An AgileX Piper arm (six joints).
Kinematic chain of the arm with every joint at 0, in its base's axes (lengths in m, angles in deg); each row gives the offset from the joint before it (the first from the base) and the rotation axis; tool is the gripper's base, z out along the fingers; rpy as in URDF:
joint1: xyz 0 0 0.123 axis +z
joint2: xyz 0 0 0 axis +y
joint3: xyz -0.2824 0 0.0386 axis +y
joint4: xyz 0.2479 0 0.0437 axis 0.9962 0 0.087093
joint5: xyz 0 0 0 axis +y
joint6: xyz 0.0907 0 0.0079 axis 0.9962 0 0.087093
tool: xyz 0 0 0 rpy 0 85.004 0
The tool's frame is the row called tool.
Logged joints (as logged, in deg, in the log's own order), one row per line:
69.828 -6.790 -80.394 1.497 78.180 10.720
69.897 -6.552 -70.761 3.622 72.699 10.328
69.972 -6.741 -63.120 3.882 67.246 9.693
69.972 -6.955 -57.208 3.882 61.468 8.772
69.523 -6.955 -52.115 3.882 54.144 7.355
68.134 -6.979 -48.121 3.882 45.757 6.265
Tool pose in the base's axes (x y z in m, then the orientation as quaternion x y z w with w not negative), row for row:
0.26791 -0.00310 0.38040 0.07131 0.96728 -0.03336 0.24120
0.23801 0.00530 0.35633 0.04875 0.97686 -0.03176 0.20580
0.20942 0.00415 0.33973 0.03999 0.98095 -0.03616 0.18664
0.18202 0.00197 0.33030 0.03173 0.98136 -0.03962 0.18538
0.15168 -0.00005 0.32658 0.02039 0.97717 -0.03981 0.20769
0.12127 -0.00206 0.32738 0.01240 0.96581 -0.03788 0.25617
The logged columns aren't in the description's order. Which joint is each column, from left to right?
Columns, left to right: joint5, joint4, joint3, joint1, joint2, joint6.
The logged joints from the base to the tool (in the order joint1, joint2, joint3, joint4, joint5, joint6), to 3 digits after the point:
1.497 78.180 -80.394 -6.790 69.828 10.720
3.622 72.699 -70.761 -6.552 69.897 10.328
3.882 67.246 -63.120 -6.741 69.972 9.693
3.882 61.468 -57.208 -6.955 69.972 8.772
3.882 54.144 -52.115 -6.955 69.523 7.355
3.882 45.757 -48.121 -6.979 68.134 6.265

